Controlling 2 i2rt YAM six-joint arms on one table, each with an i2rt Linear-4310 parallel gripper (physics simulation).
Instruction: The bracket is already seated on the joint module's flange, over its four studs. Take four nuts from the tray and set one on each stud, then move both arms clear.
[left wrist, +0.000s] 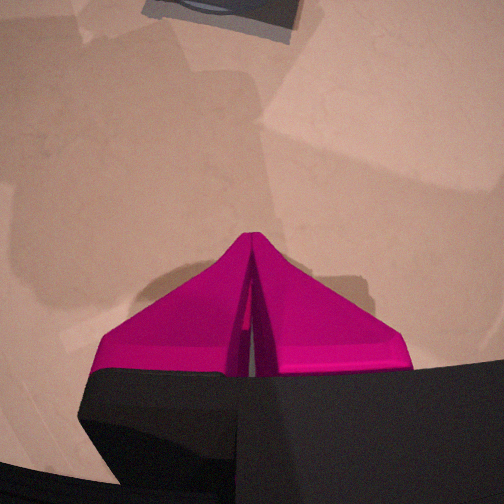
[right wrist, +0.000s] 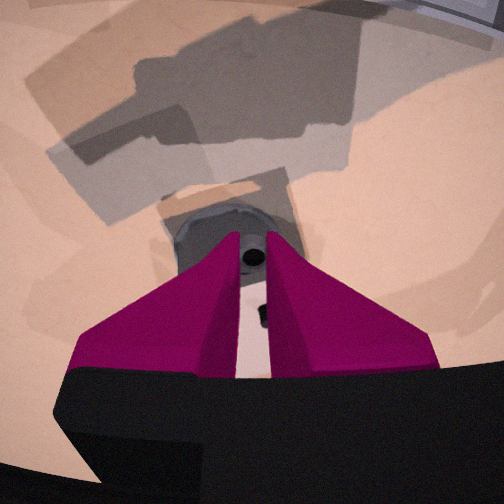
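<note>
In the left wrist view my left gripper (left wrist: 251, 239) has magenta fingers shut together with nothing between them, above bare tan table. A dark grey object (left wrist: 225, 12) shows partly at the top edge, far from the fingers. In the right wrist view my right gripper (right wrist: 253, 245) is shut on a small grey nut (right wrist: 253, 257) with a dark hole, held at the fingertips. Below the fingertips lies a grey round part on a grey plate (right wrist: 220, 235); I cannot tell if the nut touches it. A small dark stud (right wrist: 262, 315) shows between the fingers lower down.
Grey and brown shadows of the arms cover the table in both views. A pale grey edge of some object (right wrist: 450, 12) shows at the top right of the right wrist view.
</note>
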